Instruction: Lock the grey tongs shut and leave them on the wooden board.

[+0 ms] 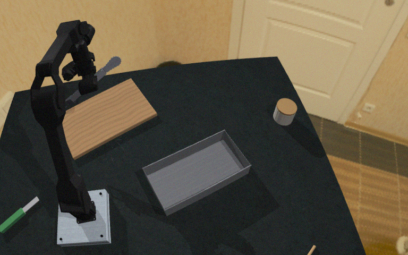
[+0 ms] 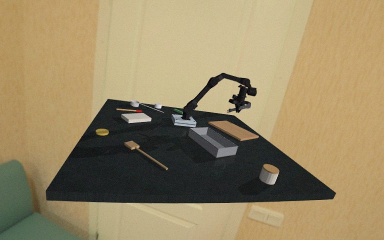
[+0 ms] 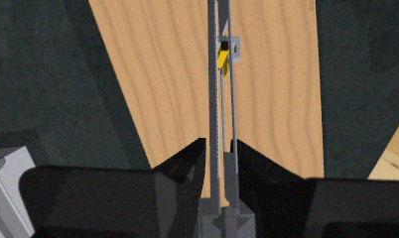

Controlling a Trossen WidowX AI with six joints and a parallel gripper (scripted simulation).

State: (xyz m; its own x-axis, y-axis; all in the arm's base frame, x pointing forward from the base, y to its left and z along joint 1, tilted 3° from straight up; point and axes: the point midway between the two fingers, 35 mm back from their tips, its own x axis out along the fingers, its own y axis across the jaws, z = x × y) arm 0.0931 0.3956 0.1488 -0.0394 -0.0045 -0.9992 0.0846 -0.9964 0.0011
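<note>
The wooden board is 150 mm below my gripper tip. Round my gripper tip: grey roasting tin 290 mm ahead, 330 mm to the right, 130 mm below; white block 90 mm behind, 770 mm to the right, 140 mm below; yellow lock piece 50 mm behind, 10 mm above.
</note>
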